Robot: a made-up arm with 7 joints.
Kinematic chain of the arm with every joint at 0, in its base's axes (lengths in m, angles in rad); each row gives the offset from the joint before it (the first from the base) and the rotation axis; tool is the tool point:
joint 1: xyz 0 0 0 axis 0 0.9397 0.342
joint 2: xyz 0 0 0 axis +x
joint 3: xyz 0 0 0 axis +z
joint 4: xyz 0.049 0 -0.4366 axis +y
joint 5: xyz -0.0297 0 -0.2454 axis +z
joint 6: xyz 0 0 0 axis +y
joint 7: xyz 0 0 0 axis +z
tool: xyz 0 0 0
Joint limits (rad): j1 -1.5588..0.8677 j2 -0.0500..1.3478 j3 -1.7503..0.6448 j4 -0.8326..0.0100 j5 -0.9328..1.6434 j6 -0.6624..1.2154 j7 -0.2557..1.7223
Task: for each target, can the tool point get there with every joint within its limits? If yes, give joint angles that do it. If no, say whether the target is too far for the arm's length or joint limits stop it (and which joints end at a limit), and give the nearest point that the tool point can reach.
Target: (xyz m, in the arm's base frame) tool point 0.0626 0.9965 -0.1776
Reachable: no: too far | nearest point 0.0424 0.6746 -0.1202 | short by 0.328 m
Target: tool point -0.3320 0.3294 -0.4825
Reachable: yes | joints 0.6678 0.7977 -1.0363 -0.6618 0.9435 0.2286 1.5292
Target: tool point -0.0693 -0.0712 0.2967
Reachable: no: joint limits stop it (at a limit: joint 1, joint 2, joint 4) | nearest point 0.2948 0.4518 0.3773 | short by 0.642 m
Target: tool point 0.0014 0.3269 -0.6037
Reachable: yes | joints 0.1052 0.4715 0.2359 -0.2250 0.9567 -0.2859 0.5544
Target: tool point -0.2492 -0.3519 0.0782
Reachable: no: joint limits stop it (at a limit: joint 1, joint 2, joint 3, joint 4) | nearest point -0.4013 -0.3076 -0.4215 | short by 0.524 m
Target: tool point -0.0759 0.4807 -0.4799
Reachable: yes | joints 0.3069 0.7156 0.4148 -0.4291 -0.0346 -0.3155 0.9005
